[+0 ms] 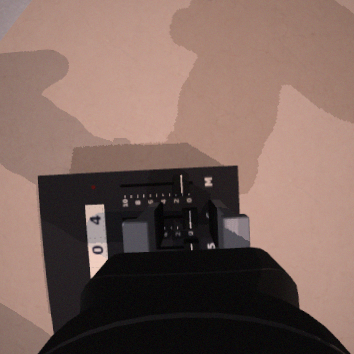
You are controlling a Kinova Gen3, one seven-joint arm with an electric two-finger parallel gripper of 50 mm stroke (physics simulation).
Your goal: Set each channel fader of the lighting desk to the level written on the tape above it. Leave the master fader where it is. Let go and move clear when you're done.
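Frame: origin at the arm's base, x ahead, y left, z up, level; millimetres.
Seen in the pictures: gripper, fingertip midpoint: (185, 216).
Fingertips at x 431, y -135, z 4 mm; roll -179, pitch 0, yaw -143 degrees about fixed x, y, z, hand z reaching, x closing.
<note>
A point is followed by its place in that frame.
The black lighting desk (65, 200) @(z -4, x 508, y -94 mm) lies under my gripper (185, 216) @(z 4, x 431, y -135 mm), its tape strip (96, 232) @(z -4, x 476, y -88 mm) reading 4 and 0 where it shows. The master fader (181, 185) @(z 9, x 445, y -151 mm), in the row marked M, stands between 0 and 2. The fader below it (190, 218) @(z 9, x 428, y -136 mm), in the row whose tape reads 4, stands close to 0. It shows between my two parted fingers, nearer the right one, with nothing gripped. Part of another fader (191, 246) @(z 9, x 417, y -121 mm) shows near 0 in the row whose tape reads 0. My gripper body hides the other channels and the rest of the tape.
The desk rests on a tan table top (310, 165) @(z -60, x 355, y -229 mm). Shadows fall across the table and part of the desk. A small red dot (93, 187) @(z -4, x 496, y -114 mm) shows on the desk left of the master slot. A grey area (10, 15) shows beyond the table edge at the top left.
</note>
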